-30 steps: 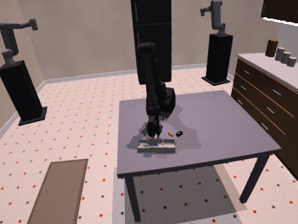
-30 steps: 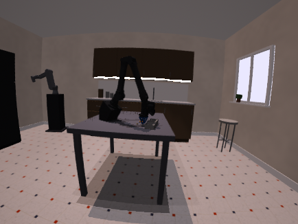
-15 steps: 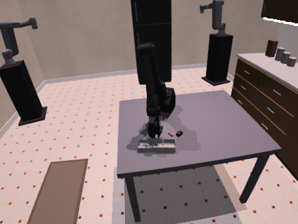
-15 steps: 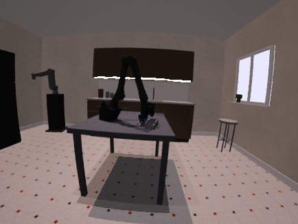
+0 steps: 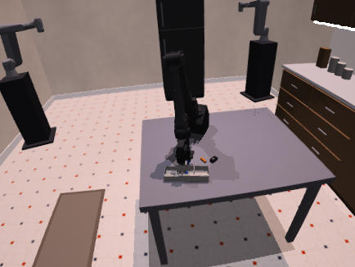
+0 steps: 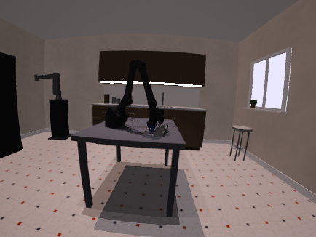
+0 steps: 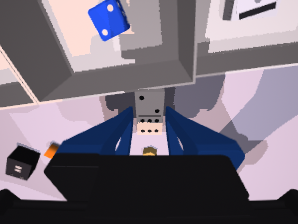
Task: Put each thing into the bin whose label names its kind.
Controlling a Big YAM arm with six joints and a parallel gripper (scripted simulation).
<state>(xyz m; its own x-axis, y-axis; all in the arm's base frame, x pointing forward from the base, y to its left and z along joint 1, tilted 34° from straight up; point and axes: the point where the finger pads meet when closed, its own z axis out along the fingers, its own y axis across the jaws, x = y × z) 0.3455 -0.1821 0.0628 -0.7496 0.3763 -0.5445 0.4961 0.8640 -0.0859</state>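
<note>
Right now the white domino is 1 cm below my hand. From my hand the other things lie so: small brass nut 5 cm behind, 3 cm to the left, 1 cm below; then orange cylinder 12 cm to the left; then blue die 7 cm ahead, 2 cm to the right.
</note>
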